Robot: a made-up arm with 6 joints.
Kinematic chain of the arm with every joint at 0, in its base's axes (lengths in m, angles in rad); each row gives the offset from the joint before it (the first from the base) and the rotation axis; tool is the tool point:
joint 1: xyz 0 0 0.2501 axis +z
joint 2: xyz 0 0 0 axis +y
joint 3: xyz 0 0 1.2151 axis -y
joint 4: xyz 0 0 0 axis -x
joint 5: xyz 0.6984 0 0 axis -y
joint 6: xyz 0 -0.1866 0 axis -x
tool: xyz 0 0 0
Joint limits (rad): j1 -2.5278..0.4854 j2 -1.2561..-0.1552 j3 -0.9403..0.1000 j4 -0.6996..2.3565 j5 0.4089..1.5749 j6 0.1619..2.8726
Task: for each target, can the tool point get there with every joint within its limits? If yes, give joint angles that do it. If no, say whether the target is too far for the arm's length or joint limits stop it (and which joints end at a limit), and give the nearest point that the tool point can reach.
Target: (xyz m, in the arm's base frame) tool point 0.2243 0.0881 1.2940
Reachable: yes | joints 0.0331 -0.4133 -0.7457 2.0178 1.3005 2.2402
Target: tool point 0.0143 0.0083 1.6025
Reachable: yes | joints -2.2658 -0.5724 -0.3577 1.6012 0.8106 2.2917
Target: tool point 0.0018 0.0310 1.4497
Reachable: yes | joints -1.6650 -0.6337 -0.5850 1.5647 0.7937 1.6635
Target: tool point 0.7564 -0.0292 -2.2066
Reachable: no: too far | nearest point 0.2891 0.3783 0.7289 | short by 3.000 m
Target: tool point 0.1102 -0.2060 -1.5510
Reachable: no: joint limits stop it (at a limit: joint 1, joint 2, joint 3, joint 4) | nearest point -0.3352 -0.3382 0.7289 | short by 2.327 m
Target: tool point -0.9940 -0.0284 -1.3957
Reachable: no: joint limits stop it (at a limit: joint 2, joint 3, joint 4) | nearest point -0.4760 -0.0136 0.7289 | short by 2.187 m
